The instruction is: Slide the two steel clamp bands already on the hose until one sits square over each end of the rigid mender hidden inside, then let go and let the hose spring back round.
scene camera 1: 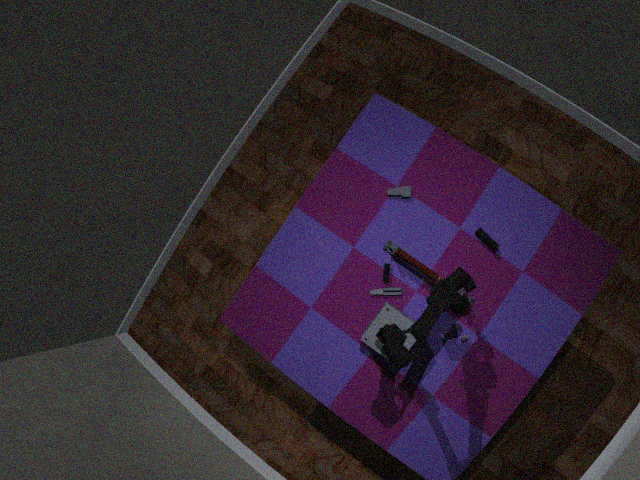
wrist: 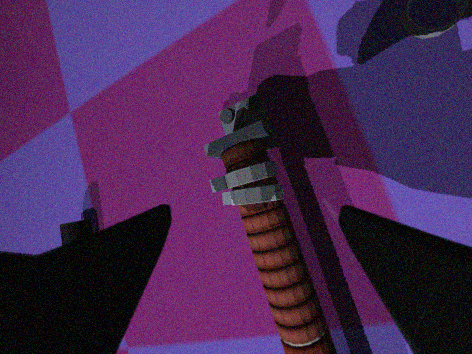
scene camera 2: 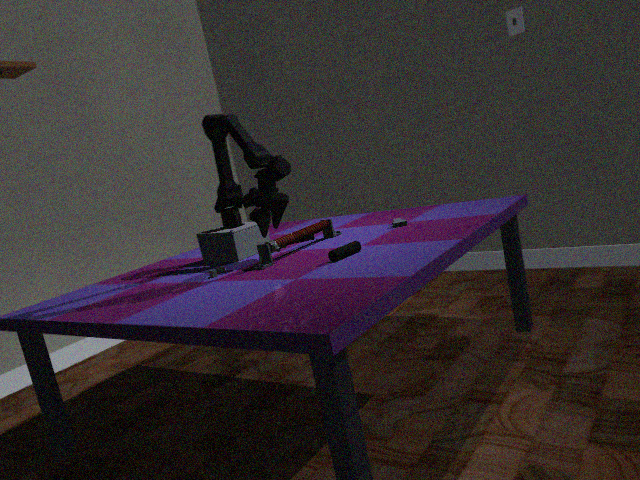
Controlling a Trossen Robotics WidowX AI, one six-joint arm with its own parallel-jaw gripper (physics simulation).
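Observation:
The orange-red ribbed hose [scene camera 1: 416,263] [scene camera 2: 302,235] [wrist: 282,270] runs between an upright end bracket [scene camera 2: 264,254] [wrist: 237,139] near the gripper and a far bracket [scene camera 1: 390,248] [scene camera 2: 326,228]. In the wrist view, one steel band [wrist: 250,174] and the other steel band [wrist: 254,194] sit close together around the hose, a little out from the near bracket. A thin pale line rings the hose lower in that view. The mender is hidden inside. My gripper [scene camera 2: 270,230] [wrist: 255,213] is open above the hose, its fingers apart on either side, touching neither band.
A black cylinder [scene camera 1: 486,240] [scene camera 2: 344,251] lies beside the hose. A pale block [scene camera 1: 399,192] [scene camera 2: 399,223] lies beyond. A small black piece [scene camera 1: 386,272] and a pale slim tool [scene camera 1: 386,291] lie near the arm's light base box [scene camera 1: 386,311] [scene camera 2: 219,251]. Small metal parts [scene camera 2: 212,273] lie near the box.

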